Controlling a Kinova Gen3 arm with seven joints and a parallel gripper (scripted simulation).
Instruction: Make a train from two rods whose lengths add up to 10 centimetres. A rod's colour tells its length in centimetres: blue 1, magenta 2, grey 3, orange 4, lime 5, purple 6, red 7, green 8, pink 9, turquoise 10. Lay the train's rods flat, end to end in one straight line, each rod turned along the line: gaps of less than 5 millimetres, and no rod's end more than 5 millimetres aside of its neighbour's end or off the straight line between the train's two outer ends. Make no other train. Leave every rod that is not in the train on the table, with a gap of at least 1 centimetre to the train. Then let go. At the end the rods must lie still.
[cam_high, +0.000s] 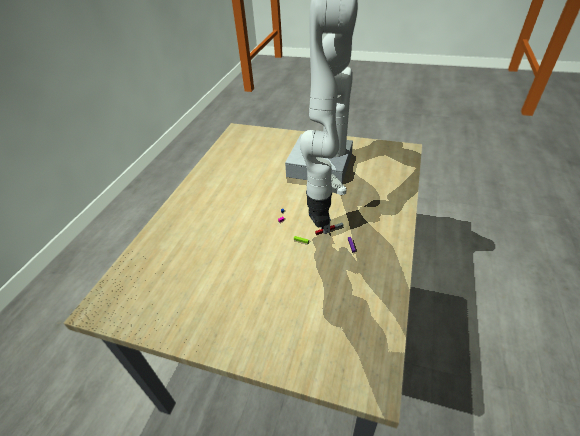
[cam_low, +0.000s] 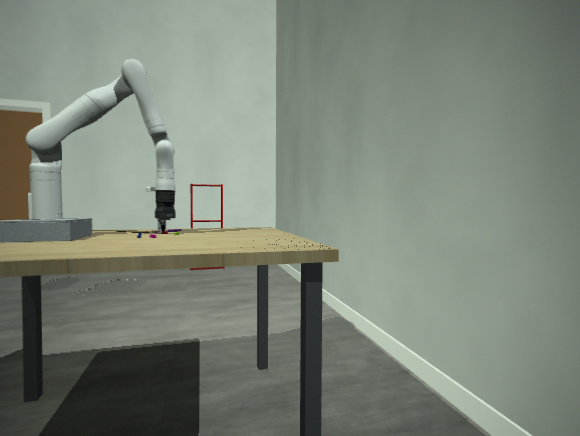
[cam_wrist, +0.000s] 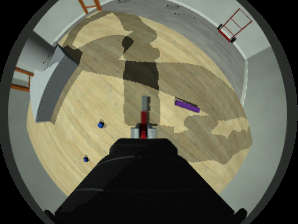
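My gripper is now 1 cm above the red rod. From my hand the other things lie so: grey rod: 4 cm to the left, 3 cm behind, 1 cm below; then purple rod: 9 cm to the left, 5 cm ahead, 1 cm below; then lime rod: 7 cm to the right, 6 cm ahead, 1 cm below.
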